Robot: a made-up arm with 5 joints.
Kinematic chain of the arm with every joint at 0, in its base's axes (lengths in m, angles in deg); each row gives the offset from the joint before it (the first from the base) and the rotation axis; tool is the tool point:
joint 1: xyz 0 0 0.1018 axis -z
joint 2: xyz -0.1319 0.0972 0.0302 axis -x
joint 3: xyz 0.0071 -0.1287 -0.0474 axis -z
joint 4: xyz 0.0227 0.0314 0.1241 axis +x
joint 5: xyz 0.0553 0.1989 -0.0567 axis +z
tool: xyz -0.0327 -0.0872 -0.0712
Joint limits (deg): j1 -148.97..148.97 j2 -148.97..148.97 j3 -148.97..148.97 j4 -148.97..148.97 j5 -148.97..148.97
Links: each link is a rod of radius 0.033 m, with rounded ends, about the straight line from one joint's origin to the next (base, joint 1, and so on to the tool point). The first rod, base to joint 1, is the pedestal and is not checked.
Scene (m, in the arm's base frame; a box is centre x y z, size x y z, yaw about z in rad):
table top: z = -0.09
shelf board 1: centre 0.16 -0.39 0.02 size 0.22 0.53 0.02 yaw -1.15
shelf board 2: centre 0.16 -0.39 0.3 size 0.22 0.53 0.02 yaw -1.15
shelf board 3: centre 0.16 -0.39 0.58 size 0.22 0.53 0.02 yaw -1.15
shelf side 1: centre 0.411 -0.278 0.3 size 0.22 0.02 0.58 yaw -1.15
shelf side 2: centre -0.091 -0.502 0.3 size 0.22 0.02 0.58 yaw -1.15
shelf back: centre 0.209 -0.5 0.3 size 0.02 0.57 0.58 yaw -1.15
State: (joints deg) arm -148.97 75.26 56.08 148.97 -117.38
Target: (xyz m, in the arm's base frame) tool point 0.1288 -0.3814 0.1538
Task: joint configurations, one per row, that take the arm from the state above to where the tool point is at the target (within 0.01 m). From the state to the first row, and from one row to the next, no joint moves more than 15 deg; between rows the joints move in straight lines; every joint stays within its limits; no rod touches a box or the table.
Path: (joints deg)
1: -148.97 62.51 59.87 135.79 -103.87
2: -148.97 49.76 63.66 122.60 -90.35
3: -148.97 37.01 67.44 109.42 -76.84
4: -148.97 24.25 71.23 96.24 -63.33
5: -148.97 28.62 57.31 90.34 -64.92
6: -148.97 32.99 43.39 84.45 -66.52
7: -148.97 37.36 29.47 78.56 -68.12
8: -148.97 41.73 15.54 72.66 -69.71
9: -148.97 46.10 1.62 66.77 -71.31
10: -148.97 50.47 -12.30 60.87 -72.90
11: -148.97 54.84 -26.22 54.98 -74.50
12: -148.97 59.21 -40.14 49.08 -76.09

